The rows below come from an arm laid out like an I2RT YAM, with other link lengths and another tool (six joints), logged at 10 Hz.
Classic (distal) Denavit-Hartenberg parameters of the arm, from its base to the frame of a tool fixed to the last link. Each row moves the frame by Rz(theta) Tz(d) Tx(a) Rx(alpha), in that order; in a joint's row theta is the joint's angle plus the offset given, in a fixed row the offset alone. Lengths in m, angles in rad.
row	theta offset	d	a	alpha
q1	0	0.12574	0.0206	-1.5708
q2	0	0	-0.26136	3.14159
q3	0.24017	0	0.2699	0
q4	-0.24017	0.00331	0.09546	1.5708
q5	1.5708	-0.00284	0	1.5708
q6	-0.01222	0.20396	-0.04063	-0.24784
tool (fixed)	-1.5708	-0.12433	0	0
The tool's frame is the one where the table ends.
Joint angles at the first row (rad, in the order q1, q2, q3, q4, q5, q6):
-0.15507, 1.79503, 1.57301, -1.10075, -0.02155, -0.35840
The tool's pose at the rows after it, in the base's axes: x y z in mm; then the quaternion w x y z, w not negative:
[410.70, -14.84, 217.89, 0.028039, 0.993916, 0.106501, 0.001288]
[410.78, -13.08, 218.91, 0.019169, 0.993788, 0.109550, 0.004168]
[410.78, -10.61, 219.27, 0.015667, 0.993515, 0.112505, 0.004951]
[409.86, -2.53, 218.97, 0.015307, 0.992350, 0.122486, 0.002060]
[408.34, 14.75, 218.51, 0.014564, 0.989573, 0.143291, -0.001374]
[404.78, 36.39, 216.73, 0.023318, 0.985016, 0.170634, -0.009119]
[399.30, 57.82, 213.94, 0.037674, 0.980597, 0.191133, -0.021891]
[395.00, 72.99, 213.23, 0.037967, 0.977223, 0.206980, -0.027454]
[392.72, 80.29, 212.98, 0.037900, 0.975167, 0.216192, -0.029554]
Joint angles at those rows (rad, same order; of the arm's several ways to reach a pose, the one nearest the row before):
-0.15469, 1.79503, 1.57302, -1.10076, -0.03643, -0.35840
-0.15430, 1.79505, 1.57303, -1.09998, -0.05589, -0.35953
-0.14973, 1.79504, 1.57302, -1.10036, -0.06313, -0.35916
-0.13027, 1.79502, 1.57338, -1.10686, -0.06237, -0.35992
-0.08830, 1.79502, 1.57338, -1.11448, -0.06199, -0.35992
-0.03148, 1.79503, 1.57341, -1.12709, -0.04177, -0.36298
0.02955, 1.79505, 1.57341, -1.14806, -0.00591, -0.35078
0.06885, 1.79502, 1.57338, -1.16025, -0.00286, -0.34391
0.08755, 1.79504, 1.57340, -1.16521, -0.00286, -0.34390

